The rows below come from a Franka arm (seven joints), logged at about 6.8 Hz.
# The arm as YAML. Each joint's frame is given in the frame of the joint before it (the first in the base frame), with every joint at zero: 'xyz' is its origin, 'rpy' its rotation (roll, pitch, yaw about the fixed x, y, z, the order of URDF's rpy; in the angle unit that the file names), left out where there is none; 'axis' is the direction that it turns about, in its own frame. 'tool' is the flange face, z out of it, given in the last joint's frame.
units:
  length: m
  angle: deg
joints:
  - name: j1
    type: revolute
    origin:
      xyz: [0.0, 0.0, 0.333]
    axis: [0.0, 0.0, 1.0]
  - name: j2
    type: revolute
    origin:
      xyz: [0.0, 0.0, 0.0]
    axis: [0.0, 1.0, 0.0]
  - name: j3
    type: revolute
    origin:
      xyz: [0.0, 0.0, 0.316]
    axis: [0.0, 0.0, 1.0]
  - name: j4
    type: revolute
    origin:
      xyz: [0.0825, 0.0, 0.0]
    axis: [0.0, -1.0, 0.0]
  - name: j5
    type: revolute
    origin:
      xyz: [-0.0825, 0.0, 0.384]
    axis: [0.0, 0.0, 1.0]
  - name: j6
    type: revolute
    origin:
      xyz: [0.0, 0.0, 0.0]
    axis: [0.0, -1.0, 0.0]
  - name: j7
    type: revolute
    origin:
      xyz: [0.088, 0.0, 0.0]
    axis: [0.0, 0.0, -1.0]
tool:
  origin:
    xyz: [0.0, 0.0, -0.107]
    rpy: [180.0, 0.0, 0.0]
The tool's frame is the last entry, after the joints.
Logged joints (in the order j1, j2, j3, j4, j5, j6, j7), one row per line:
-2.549, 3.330, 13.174, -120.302, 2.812, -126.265, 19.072
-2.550, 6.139, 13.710, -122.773, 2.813, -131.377, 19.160
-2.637, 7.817, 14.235, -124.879, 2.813, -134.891, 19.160
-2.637, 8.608, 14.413, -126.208, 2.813, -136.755, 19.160
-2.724, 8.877, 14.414, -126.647, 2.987, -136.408, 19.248
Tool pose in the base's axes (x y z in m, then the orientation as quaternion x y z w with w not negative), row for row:
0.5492, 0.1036, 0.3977, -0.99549, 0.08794, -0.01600, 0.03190
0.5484, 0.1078, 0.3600, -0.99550, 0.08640, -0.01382, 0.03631
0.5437, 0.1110, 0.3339, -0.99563, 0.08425, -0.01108, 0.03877
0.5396, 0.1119, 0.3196, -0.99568, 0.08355, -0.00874, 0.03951
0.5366, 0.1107, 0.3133, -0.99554, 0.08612, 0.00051, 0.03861
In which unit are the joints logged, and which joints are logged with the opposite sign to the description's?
The joints are logged in degrees. Opposite sign: j6.
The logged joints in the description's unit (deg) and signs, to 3 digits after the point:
-2.549, 3.330, 13.174, -120.302, 2.812, 126.265, 19.072
-2.550, 6.139, 13.710, -122.773, 2.813, 131.377, 19.160
-2.637, 7.817, 14.235, -124.879, 2.813, 134.891, 19.160
-2.637, 8.608, 14.413, -126.208, 2.813, 136.755, 19.160
-2.724, 8.877, 14.414, -126.647, 2.987, 136.408, 19.248

